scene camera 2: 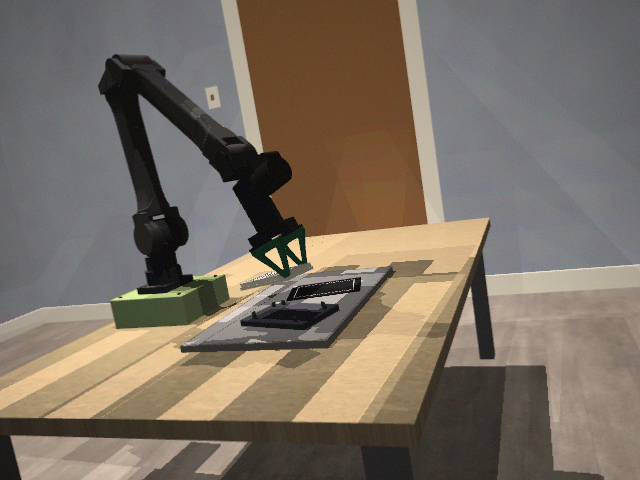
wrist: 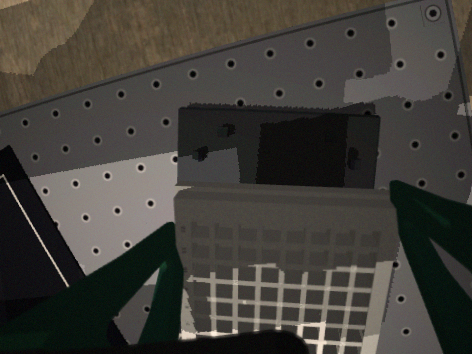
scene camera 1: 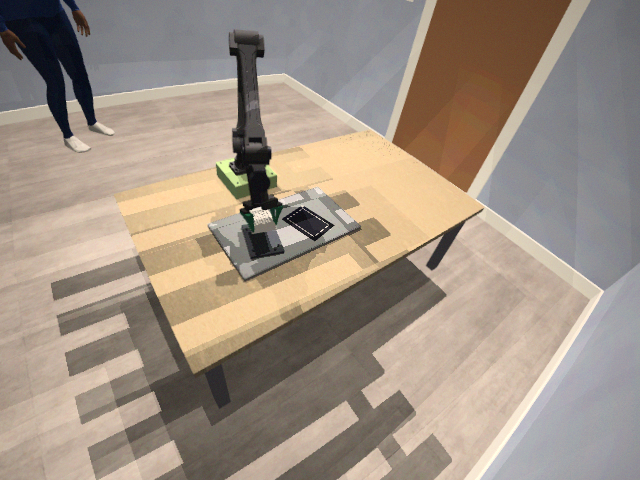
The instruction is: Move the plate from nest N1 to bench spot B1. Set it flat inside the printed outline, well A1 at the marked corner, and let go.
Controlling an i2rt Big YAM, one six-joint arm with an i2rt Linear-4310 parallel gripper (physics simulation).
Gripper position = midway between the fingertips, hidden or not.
My gripper (scene camera 2: pixel 296 271) carries a white well plate; nothing else touches it. Also in view: a dark mat with white outline (wrist: pixel 44 265) and a dark nest (scene camera 2: pixel 299 316).
My gripper shows as well in the wrist view (wrist: pixel 280 215) and in scene camera 1 (scene camera 1: pixel 264 228). The dark nest shows as well in the wrist view (wrist: pixel 248 146) and in scene camera 1 (scene camera 1: pixel 268 243).
